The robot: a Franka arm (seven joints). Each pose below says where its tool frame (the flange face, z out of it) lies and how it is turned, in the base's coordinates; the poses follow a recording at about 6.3 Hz.
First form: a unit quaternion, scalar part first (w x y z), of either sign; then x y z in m.
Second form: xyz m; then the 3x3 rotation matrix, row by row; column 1 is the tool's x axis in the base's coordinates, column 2 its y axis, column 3 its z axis. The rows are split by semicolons. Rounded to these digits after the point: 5 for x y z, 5 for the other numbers.
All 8 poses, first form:
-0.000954 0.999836 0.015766 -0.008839 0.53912 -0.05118 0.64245
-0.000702 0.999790 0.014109 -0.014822 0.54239 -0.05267 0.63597
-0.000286 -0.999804 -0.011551 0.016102 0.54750 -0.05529 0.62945
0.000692 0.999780 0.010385 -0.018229 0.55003 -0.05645 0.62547
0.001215 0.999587 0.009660 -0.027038 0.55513 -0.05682 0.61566
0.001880 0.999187 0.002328 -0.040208 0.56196 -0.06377 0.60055
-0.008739 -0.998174 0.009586 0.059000 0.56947 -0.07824 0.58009
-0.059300 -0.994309 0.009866 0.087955 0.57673 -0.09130 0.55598
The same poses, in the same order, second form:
0.53912 -0.05118 0.64245; 0.99935 0.03151 -0.01771; 0.03154 -0.99950 0.00163; -0.01765 -0.00219 -0.99984
0.54239 -0.05267 0.63597; 0.99916 0.02819 -0.02966; 0.02823 -0.99960 0.00099; -0.02962 -0.00182 -0.99956
0.54750 -0.05529 0.62945; 0.99921 0.02311 -0.03219; 0.02309 -0.99973 -0.00094; -0.03220 0.00020 -0.99948
0.55003 -0.05645 0.62547; 0.99912 0.02079 -0.03644; 0.02074 -0.99978 -0.00176; -0.03646 0.00101 -0.99933
0.55513 -0.05682 0.61566; 0.99835 0.01938 -0.05403; 0.01925 -0.99981 -0.00295; -0.05408 0.00191 -0.99853
0.56196 -0.06377 0.60055; 0.99676 0.00480 -0.08034; 0.00450 -0.99998 -0.00394; -0.08036 0.00357 -0.99676
0.56947 -0.07824 0.58009; 0.99285 -0.01811 -0.11795; -0.02017 -0.99966 -0.01631; -0.11762 0.01858 -0.99289
0.57673 -0.09130 0.55598; 0.98433 -0.00919 -0.17608; -0.03005 -0.99277 -0.11619; -0.17374 0.11966 -0.97749

